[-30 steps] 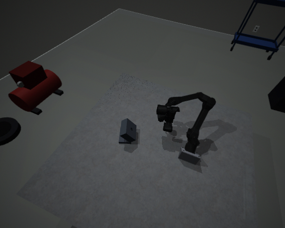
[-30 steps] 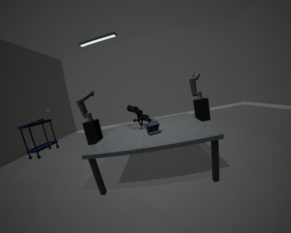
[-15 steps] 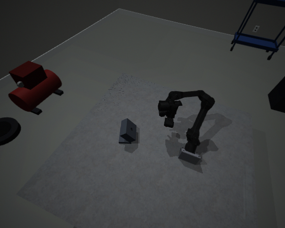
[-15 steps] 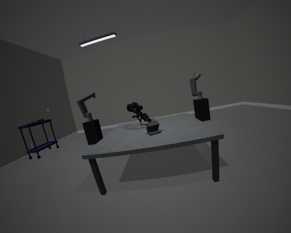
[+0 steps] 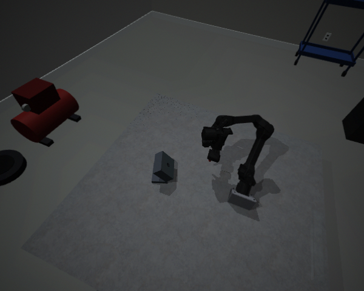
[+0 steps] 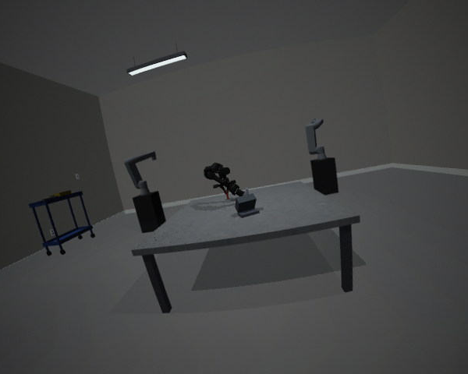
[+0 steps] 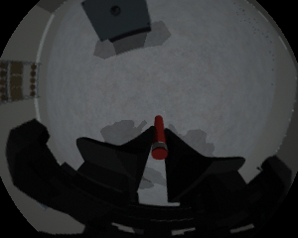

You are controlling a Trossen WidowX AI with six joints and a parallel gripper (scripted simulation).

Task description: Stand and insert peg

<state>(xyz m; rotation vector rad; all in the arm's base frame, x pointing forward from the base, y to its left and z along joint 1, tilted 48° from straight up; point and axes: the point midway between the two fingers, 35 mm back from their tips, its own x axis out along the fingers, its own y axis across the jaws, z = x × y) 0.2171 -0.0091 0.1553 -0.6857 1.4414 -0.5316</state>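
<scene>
My gripper tip is 230 mm short of the dark sloped panel, 140 mm to the right of it and 40 mm above it. Round my gripper tip: red peg (20 mm above).
</scene>
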